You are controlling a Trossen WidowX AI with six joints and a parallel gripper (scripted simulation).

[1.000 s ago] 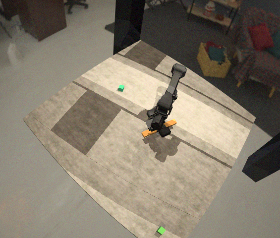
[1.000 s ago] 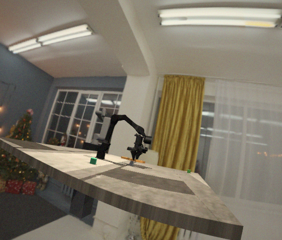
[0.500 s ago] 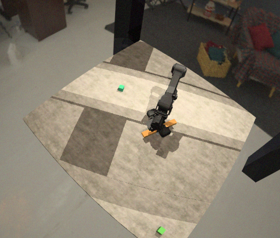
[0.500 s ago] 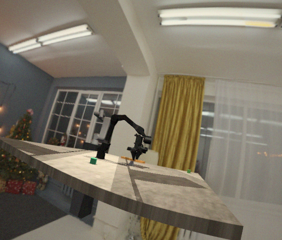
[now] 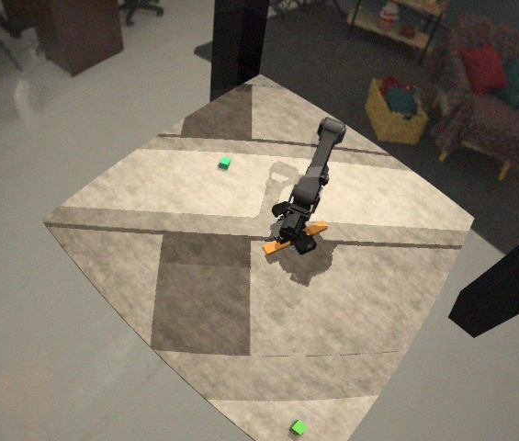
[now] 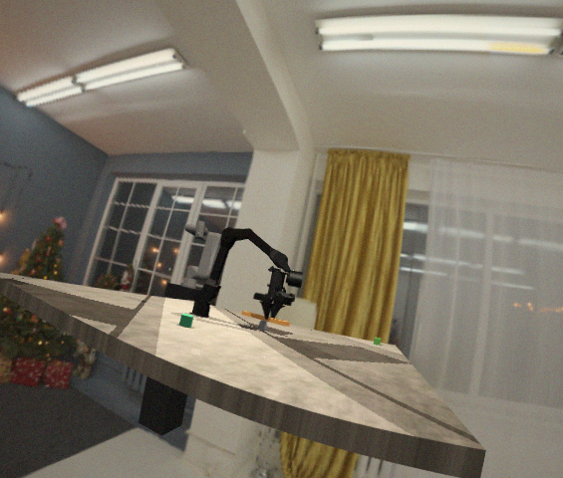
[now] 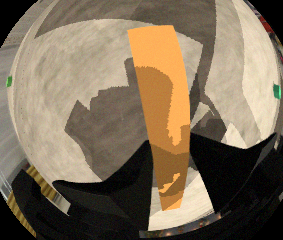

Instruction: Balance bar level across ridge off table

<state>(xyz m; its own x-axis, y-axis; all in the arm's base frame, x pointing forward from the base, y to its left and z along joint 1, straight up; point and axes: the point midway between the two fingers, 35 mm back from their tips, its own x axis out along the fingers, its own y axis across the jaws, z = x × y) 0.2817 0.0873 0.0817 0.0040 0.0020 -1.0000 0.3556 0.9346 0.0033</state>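
The bar lies 30 mm behind my gripper tip and 10 mm to the left of it.
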